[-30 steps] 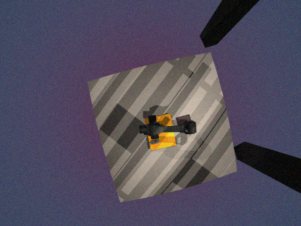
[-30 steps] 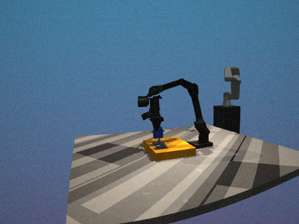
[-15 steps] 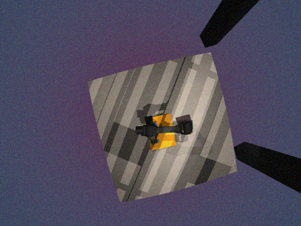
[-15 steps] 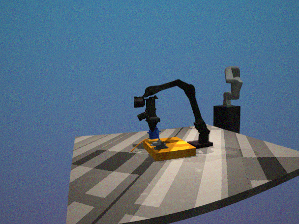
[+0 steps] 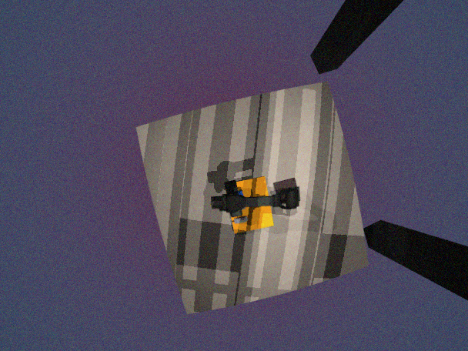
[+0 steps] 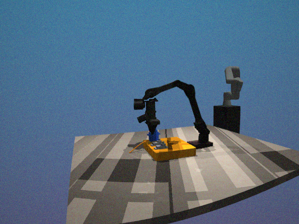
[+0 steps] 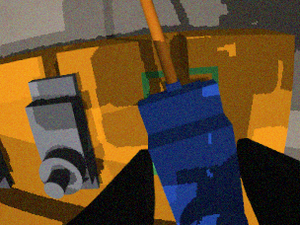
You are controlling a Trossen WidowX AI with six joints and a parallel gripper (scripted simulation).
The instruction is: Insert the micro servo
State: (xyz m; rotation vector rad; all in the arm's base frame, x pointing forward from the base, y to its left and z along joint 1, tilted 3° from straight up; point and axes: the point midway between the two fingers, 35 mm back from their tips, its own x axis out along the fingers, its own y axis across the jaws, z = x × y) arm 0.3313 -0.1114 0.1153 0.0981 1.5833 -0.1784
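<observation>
Now: the orange deck 11 cm behind my gripper tip, 9 cm to the left of it and 8 cm below it.
</observation>
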